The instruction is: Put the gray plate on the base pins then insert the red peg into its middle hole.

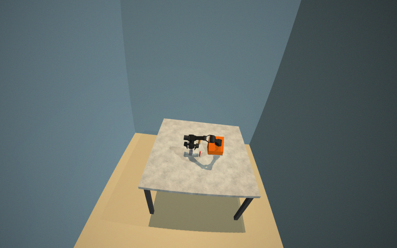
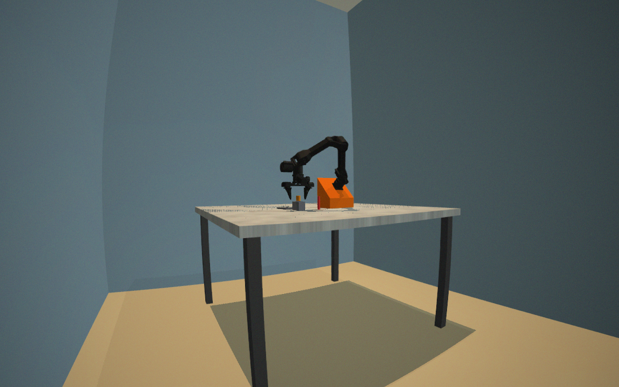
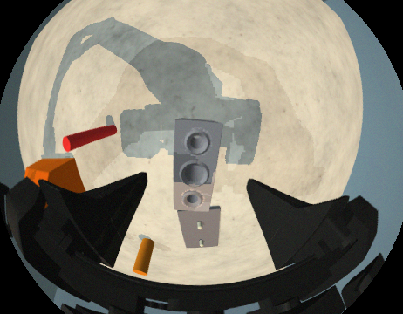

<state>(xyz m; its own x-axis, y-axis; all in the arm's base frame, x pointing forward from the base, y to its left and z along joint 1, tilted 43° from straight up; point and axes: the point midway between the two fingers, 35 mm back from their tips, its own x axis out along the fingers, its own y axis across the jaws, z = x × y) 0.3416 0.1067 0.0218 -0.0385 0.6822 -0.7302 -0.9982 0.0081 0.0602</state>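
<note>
My gripper tip is now 2 cm above the gray plate. From my gripper tip the other things lie so: red peg (12 cm behind, 4 cm to the left, 2 cm below); orange peg (21 cm to the right, 11 cm behind, 2 cm below).
</note>
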